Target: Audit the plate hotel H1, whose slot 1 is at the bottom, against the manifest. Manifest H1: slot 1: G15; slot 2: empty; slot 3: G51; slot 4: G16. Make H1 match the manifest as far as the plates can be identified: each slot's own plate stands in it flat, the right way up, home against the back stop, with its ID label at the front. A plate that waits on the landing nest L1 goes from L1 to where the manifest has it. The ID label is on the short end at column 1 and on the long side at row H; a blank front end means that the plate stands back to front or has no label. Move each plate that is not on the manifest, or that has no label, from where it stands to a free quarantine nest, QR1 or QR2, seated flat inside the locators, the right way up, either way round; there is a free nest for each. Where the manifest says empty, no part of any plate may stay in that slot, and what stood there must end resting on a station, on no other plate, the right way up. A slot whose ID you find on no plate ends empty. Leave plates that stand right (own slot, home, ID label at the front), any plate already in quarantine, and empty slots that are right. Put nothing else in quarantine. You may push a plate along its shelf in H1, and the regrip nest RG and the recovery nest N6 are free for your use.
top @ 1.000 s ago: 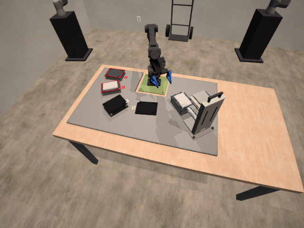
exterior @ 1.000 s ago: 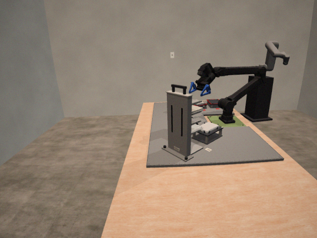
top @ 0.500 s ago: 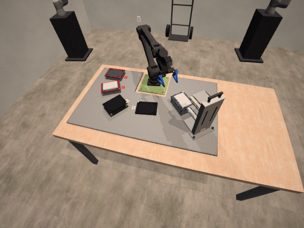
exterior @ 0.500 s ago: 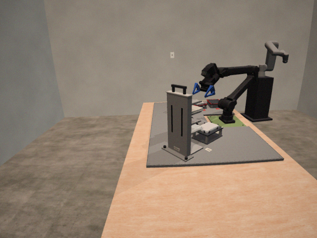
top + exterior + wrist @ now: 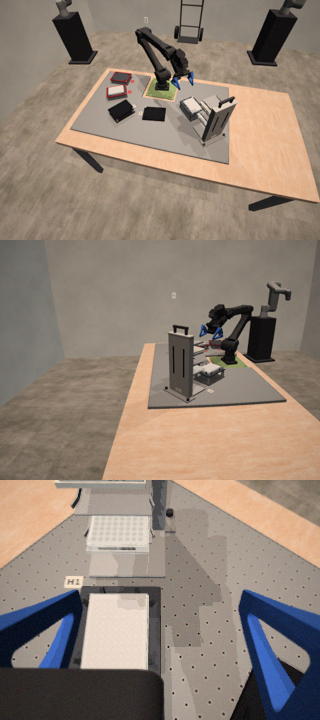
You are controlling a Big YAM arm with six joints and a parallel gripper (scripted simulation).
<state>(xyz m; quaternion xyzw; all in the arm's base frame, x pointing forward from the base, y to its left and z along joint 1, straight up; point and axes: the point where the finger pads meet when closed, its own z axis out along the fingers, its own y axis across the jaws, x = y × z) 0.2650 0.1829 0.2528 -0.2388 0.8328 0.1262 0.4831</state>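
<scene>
Now: hand 190 mm above the dark raised RG nest, 60 mm to the right of it and 10 mm past it. The rest, counted from my hand: black N6 nest: 240 mm below, 210 mm to the right, 50 mm ahead; then white plate labelled G51: 150 mm to the left, 140 mm ahead, 30 mm below; then H1 tag: 250 mm below, 210 mm to the left, 50 mm ahead.
</scene>
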